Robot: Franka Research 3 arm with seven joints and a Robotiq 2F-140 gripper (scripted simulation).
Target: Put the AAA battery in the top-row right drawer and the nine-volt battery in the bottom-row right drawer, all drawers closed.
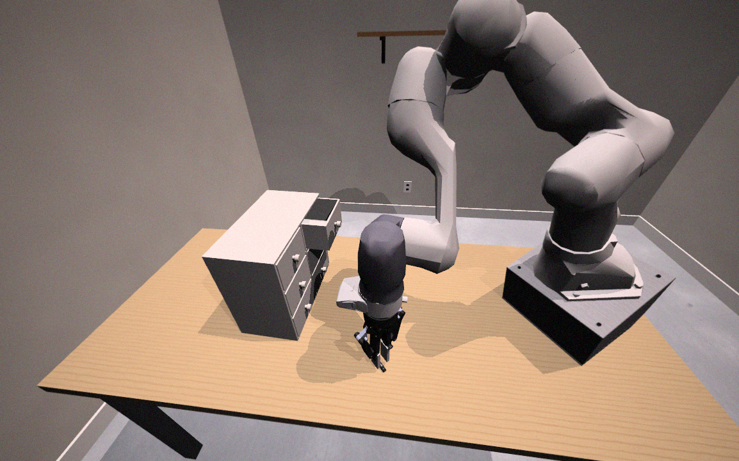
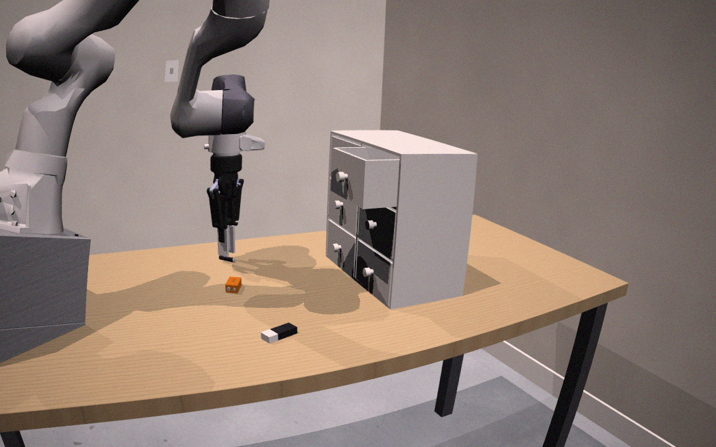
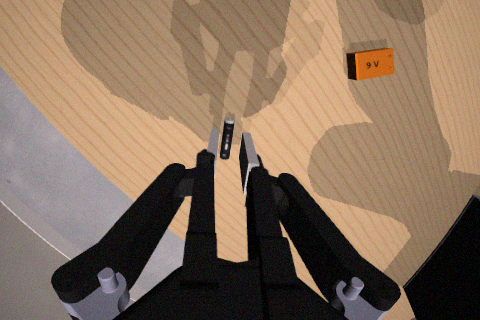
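Right now my hand is 50 mm above the AAA battery. From my hand the other things lie so: orange nine-volt battery (180 mm to the right, 40 mm below).
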